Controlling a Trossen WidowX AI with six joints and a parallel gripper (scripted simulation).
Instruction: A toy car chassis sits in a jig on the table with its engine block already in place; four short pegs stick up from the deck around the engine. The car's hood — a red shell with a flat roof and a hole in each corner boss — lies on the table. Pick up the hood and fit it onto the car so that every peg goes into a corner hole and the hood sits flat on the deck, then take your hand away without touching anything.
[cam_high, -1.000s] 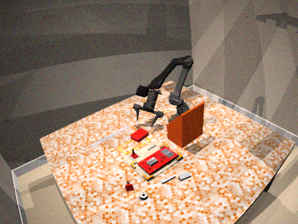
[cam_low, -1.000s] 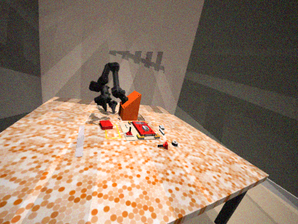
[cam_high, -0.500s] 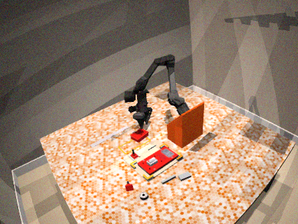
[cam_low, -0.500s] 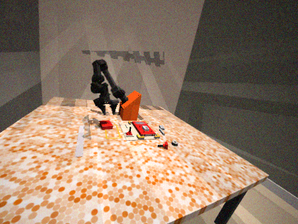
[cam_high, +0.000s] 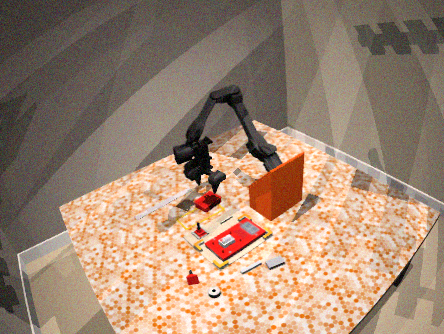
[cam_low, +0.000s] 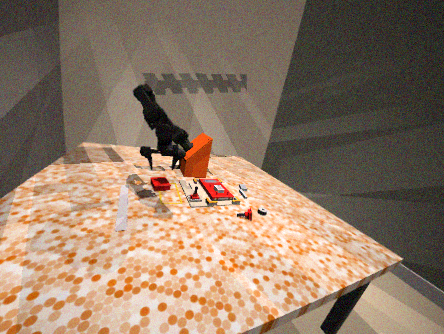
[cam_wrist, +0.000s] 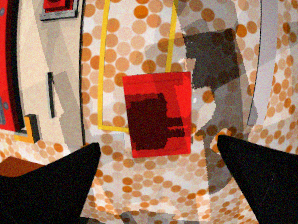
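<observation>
My gripper tip is 60 mm above the red hood. The rest, counted from my gripper tip: grey engine block 60 mm ahead, 270 mm to the left, 50 mm below; dark wheel 210 mm ahead, 430 mm to the left, 70 mm below; white strip 160 mm ahead, 120 mm to the right, 80 mm below.
</observation>
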